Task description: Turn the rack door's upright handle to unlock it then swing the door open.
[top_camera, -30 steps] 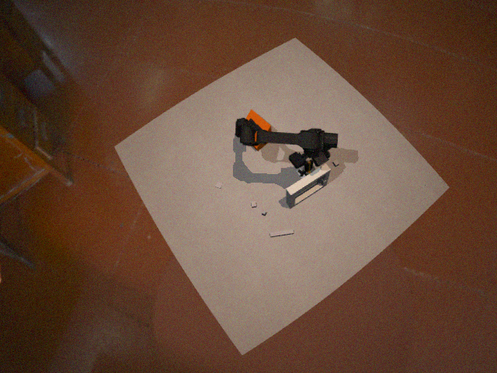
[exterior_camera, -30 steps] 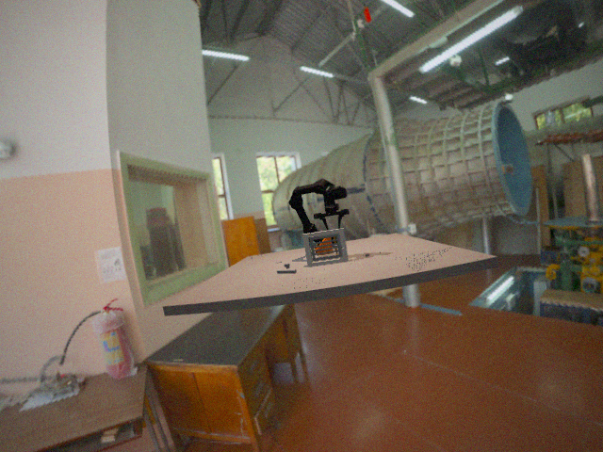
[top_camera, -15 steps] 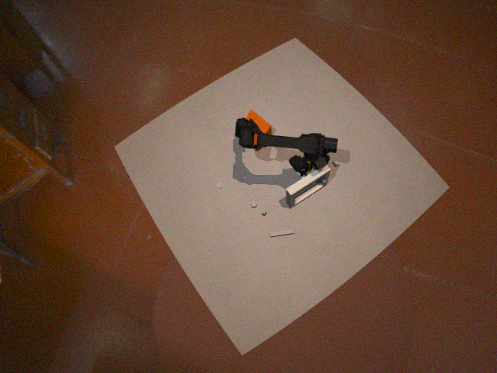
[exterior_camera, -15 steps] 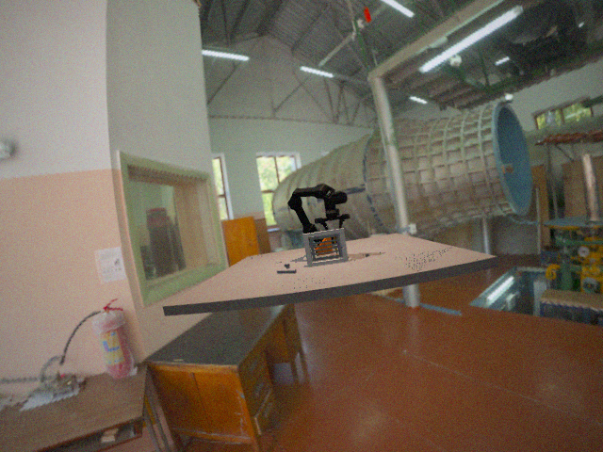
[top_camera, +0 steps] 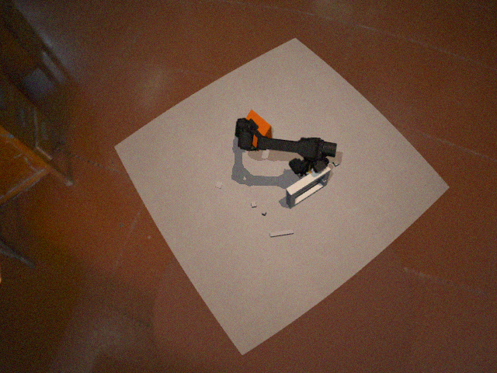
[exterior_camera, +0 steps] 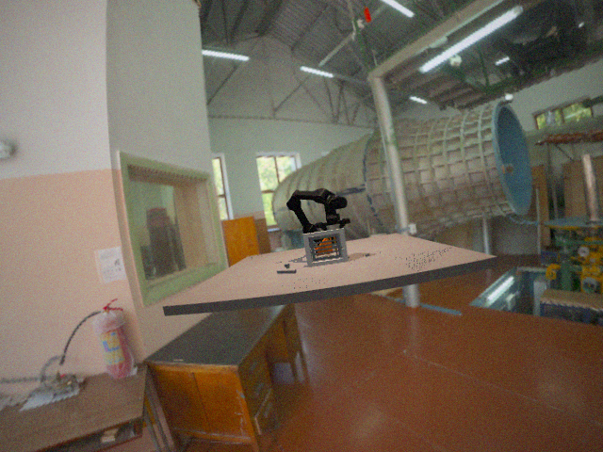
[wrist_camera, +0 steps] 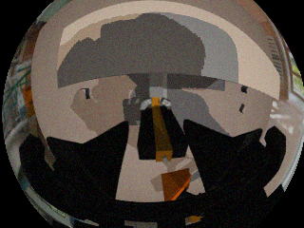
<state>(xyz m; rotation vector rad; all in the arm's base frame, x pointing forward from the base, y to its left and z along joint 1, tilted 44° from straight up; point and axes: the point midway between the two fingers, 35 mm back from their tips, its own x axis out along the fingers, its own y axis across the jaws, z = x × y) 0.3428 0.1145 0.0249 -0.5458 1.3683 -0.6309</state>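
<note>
My gripper tip is now 2 cm above the door handle and 1 cm past it. From my gripper tip the other things lie so: thin rod (27 cm to the right, 14 cm ahead, 11 cm below).
</note>
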